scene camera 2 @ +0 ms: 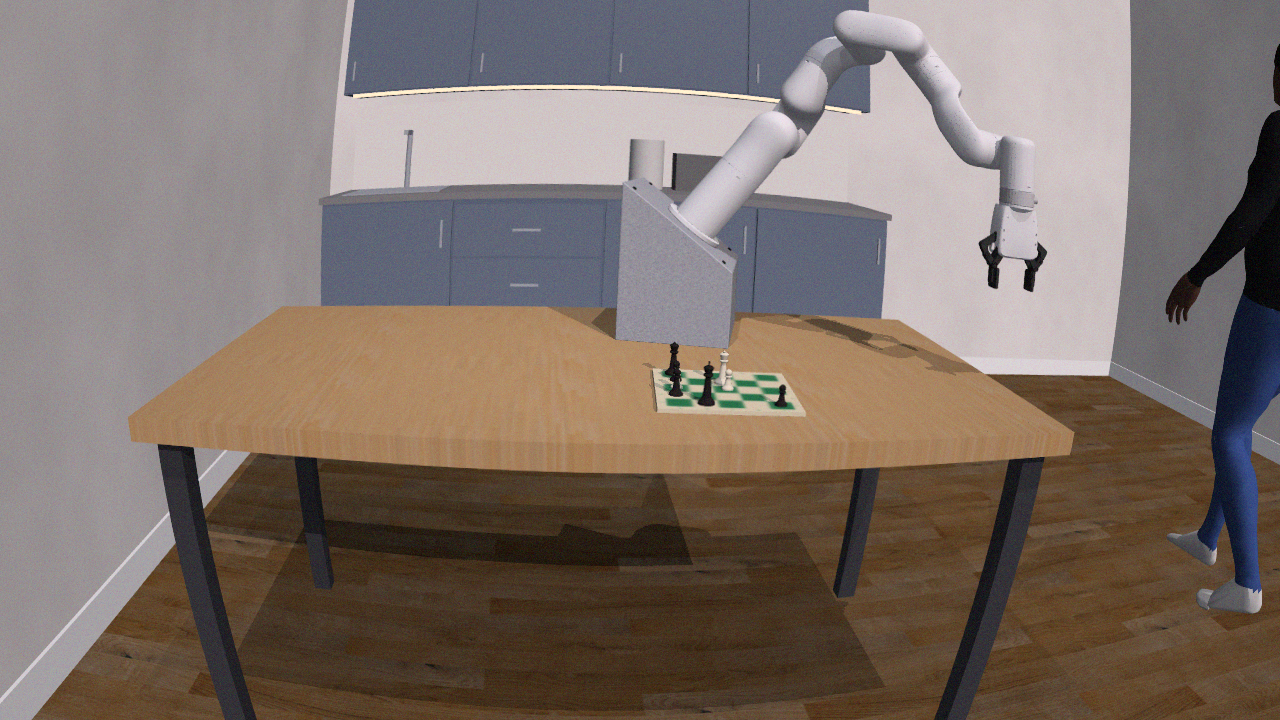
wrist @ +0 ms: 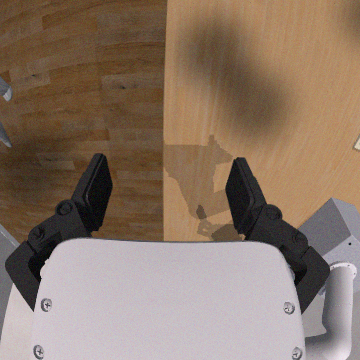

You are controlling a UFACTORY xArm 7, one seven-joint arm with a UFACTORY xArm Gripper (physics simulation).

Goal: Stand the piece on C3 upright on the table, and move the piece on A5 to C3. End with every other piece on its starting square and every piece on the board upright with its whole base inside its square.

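Seen in the pictures: gripper, between the fingertips: (scene camera 2: pixel 1010 289) (wrist: pixel 169 170); arm's base, origin of its link: (scene camera 2: pixel 692 226) (wrist: pixel 339 272).
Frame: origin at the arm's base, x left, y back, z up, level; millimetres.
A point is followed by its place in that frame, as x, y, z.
The chessboard (scene camera 2: pixel 760 412) {-12, -547, -208} lies on the wooden table in front of the arm's base, and its corner (wrist: pixel 358 144) {73, -351, -207} shows at the right edge of the wrist view. A tall black piece (scene camera 2: pixel 707 386) {-85, -510, -179} and a small black pawn (scene camera 2: pixel 781 397) {28, -522, -193} stand near its front edge. Several black pieces (scene camera 2: pixel 675 385) {-121, -463, -191} stand along its left side, partly overlapping. A tall white piece (scene camera 2: pixel 723 366) {-32, -403, -178} and a small white piece (scene camera 2: pixel 728 382) {-32, -437, -194} stand close together near the middle. Square names cannot be read. My gripper (scene camera 2: pixel 1011 287) {535, -426, -22} (wrist: pixel 169 170) {535, -426, -22} is open and empty, pointing down, high up and far right of the board.
The table (scene camera 2: pixel 402 385) {-541, -396, -213} (wrist: pixel 310 90) {290, -447, -213} has its side edge below the gripper in the wrist view. The grey base block (scene camera 2: pixel 675 277) {-54, -117, -86} (wrist: pixel 332 225) {60, -108, -132} stands behind the board. A person (scene camera 2: pixel 1246 394) stands at the far right, beyond the table.
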